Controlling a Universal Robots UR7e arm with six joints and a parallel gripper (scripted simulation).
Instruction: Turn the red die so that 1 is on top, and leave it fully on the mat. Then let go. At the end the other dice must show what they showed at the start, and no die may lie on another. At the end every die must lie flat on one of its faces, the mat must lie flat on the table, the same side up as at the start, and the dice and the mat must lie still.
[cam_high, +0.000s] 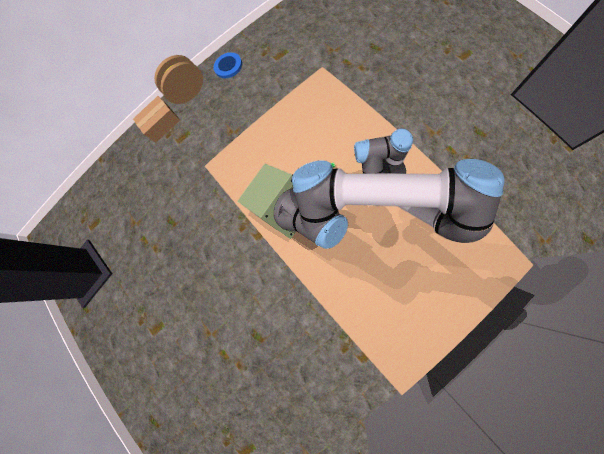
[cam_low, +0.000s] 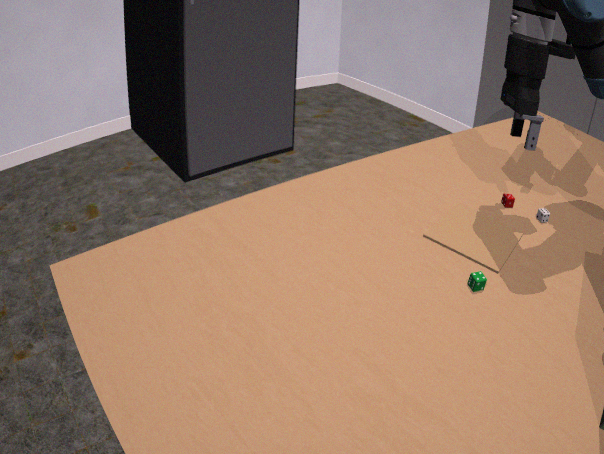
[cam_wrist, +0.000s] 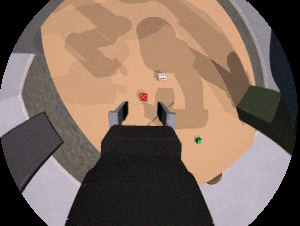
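Now: the red die 14 cm below my hand. Round my hand: white die: 8 cm behind, 2 cm to the right, 14 cm below; mat: 1 cm behind, 15 cm to the left, 15 cm below; green die: 7 cm behind, 27 cm to the left, 14 cm below.
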